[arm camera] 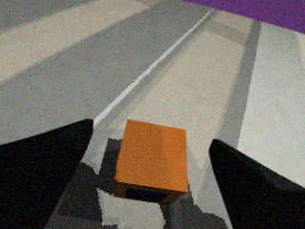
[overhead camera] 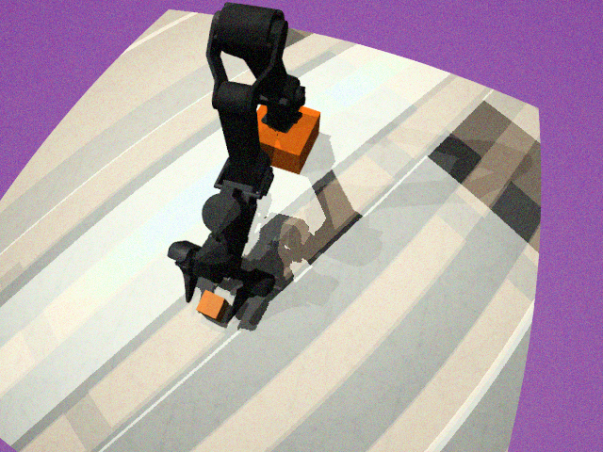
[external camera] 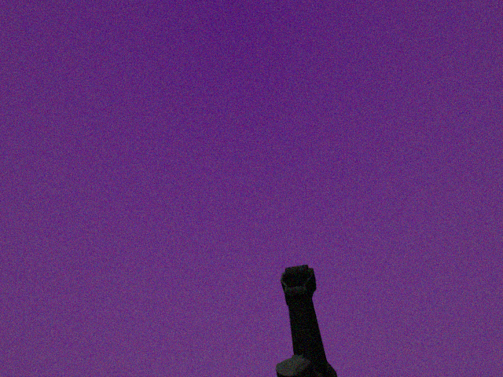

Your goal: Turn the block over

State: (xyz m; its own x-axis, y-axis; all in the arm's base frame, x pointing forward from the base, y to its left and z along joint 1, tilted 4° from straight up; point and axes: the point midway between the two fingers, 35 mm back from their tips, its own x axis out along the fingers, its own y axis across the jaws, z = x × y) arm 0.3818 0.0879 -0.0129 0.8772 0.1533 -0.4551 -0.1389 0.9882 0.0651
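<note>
My gripper tip is now 20 mm past the block and 20 mm above it.
</note>
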